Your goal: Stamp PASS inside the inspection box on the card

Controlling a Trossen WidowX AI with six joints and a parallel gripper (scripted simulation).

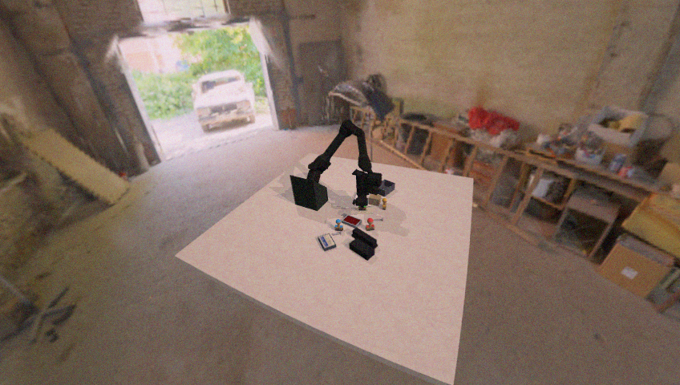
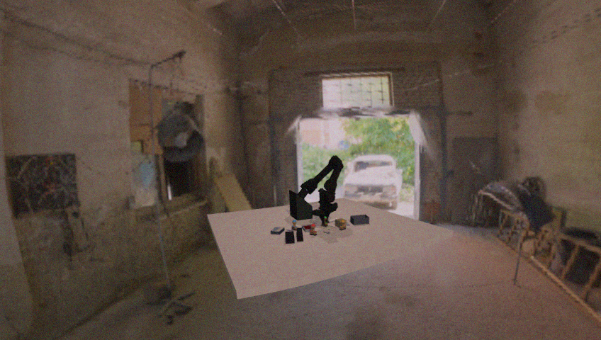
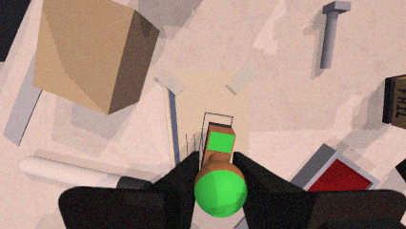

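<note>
The card is 1 cm to the left of my gripper tip and 3 cm below it. The rest, counted from my gripper tip: green-knobbed stamp right at my gripper tip; white marker 9 cm behind, 7 cm to the left, 2 cm below; cardboard box 2 cm ahead, 10 cm to the left, 1 cm below.
</note>
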